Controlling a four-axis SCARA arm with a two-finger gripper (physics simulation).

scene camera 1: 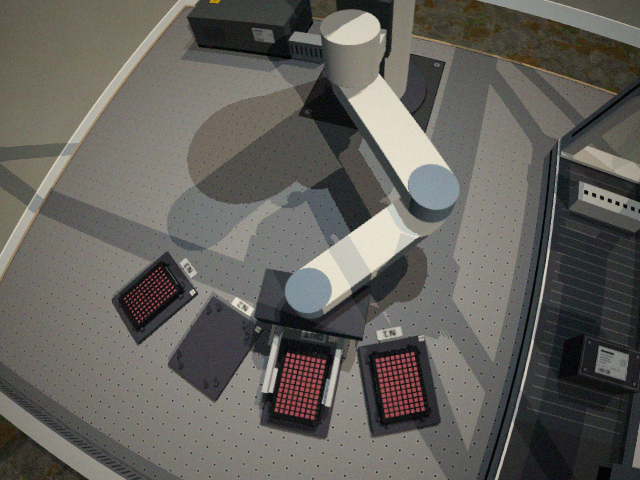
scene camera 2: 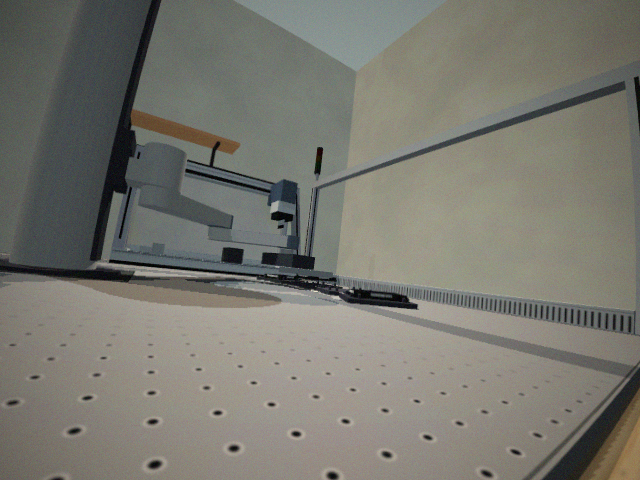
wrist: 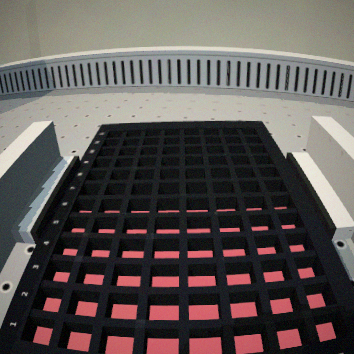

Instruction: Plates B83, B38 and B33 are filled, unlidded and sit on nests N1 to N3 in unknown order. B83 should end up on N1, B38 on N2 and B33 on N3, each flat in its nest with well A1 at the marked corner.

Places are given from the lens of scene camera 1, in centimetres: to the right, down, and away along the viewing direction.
plate B83 (scene camera 1: pixel 297 397): -4, 27, 65
nest N3 (scene camera 1: pixel 173 308): -29, 14, 76
out nest (scene camera 1: pixel 322 430): 0, 33, 65
nest N1 (scene camera 1: pixel 364 351): 8, 20, 70
The marked spots on the nest N1 and the nest N3 are 38 cm apart.
